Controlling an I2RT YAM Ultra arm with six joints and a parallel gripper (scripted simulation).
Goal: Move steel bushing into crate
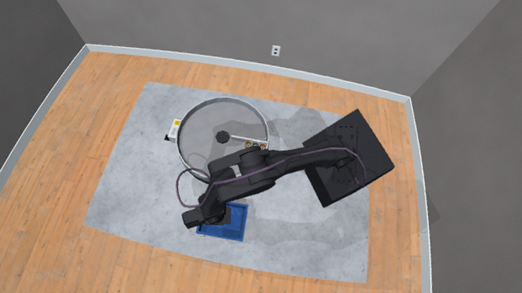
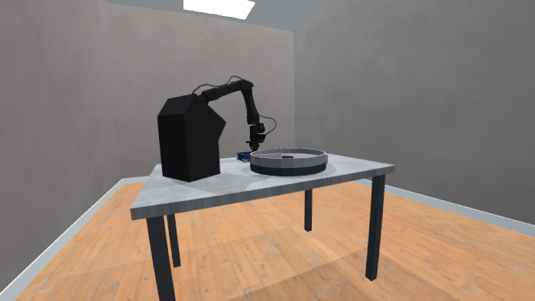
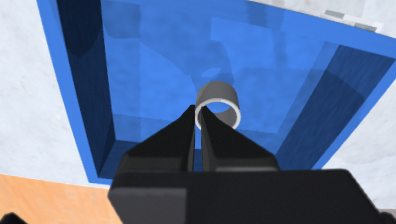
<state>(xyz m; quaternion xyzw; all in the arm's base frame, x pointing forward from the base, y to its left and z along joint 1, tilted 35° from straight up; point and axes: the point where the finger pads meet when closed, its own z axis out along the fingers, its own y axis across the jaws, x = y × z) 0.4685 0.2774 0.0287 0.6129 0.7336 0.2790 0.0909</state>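
The blue crate is 10 mm behind my hand and 20 mm below it. Also, from my hand: round grey turntable (100 mm ahead, 350 mm to the right, 10 mm above).
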